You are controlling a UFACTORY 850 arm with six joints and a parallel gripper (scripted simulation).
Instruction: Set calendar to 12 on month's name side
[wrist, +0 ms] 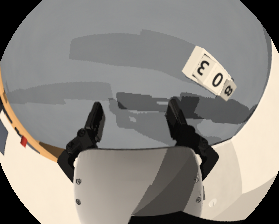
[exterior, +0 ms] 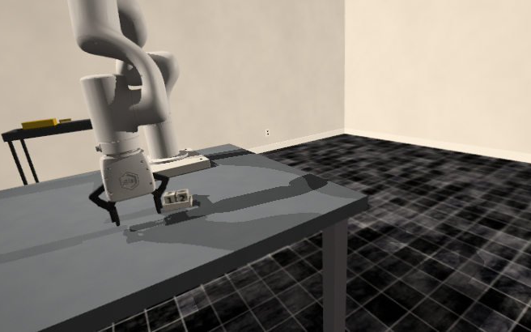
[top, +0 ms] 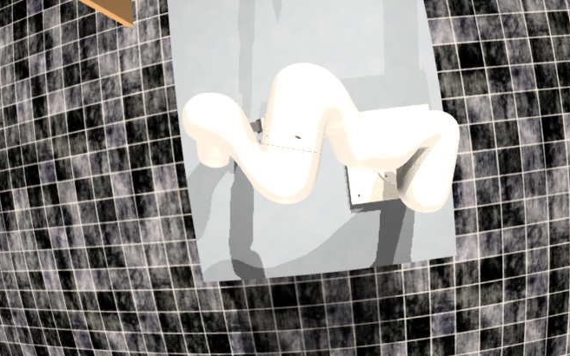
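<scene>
Right now the calendar tray is 60 mm behind my hand, 100 mm to the left of it and 20 mm below it.
</scene>
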